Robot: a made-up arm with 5 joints.
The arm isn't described. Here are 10 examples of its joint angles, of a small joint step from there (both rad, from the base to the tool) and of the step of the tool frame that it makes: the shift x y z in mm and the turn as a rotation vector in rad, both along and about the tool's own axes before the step.
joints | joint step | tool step
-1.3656 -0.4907 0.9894 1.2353 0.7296 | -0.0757 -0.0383 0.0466 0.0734 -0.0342 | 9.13 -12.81 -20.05 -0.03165 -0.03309 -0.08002
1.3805 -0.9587 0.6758 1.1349 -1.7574 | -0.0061 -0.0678 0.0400 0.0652 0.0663 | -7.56 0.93 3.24 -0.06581 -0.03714 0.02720
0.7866 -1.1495 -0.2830 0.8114 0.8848 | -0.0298 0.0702 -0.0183 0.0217 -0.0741 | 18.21 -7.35 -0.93 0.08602 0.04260 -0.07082
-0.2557 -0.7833 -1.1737 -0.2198 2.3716 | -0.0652 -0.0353 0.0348 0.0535 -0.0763 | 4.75 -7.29 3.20 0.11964 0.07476 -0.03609
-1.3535 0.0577 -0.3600 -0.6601 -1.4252 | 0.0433 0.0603 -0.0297 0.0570 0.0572 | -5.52 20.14 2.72 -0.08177 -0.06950 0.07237
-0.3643 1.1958 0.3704 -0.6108 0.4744 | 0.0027 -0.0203 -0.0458 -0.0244 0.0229 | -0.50 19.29 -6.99 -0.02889 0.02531 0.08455
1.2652 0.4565 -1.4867 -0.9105 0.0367 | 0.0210 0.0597 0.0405 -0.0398 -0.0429 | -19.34 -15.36 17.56 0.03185 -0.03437 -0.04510
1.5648 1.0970 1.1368 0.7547 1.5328 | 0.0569 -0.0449 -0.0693 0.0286 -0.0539 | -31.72 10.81 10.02 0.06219 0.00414 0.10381
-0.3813 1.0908 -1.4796 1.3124 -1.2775 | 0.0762 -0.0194 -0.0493 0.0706 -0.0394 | -21.26 19.63 -18.86 0.09245 0.04234 0.04262
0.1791 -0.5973 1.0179 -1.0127 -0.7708 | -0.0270 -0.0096 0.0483 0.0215 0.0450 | -5.56 -9.41 7.93 -0.01740 -0.06546 -0.02224
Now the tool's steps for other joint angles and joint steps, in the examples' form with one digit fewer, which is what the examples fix.
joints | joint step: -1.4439 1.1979 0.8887 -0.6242 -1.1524 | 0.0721 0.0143 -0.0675 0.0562 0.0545
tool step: 8.3 -0.2 -14.0 0.0165 0.0036 0.0088
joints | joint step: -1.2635 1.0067 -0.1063 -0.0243 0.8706 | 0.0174 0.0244 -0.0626 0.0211 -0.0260
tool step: -1.7 9.9 6.6 0.0402 -0.0036 0.0182
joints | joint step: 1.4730 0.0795 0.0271 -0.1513 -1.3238 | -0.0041 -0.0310 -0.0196 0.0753 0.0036
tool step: 1.2 -8.5 -9.7 0.0008 -0.0230 0.0104
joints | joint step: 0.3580 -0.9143 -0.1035 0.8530 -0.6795 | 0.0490 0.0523 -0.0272 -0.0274 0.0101
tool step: 8.1 10.4 3.8 -0.0193 -0.0039 0.0478
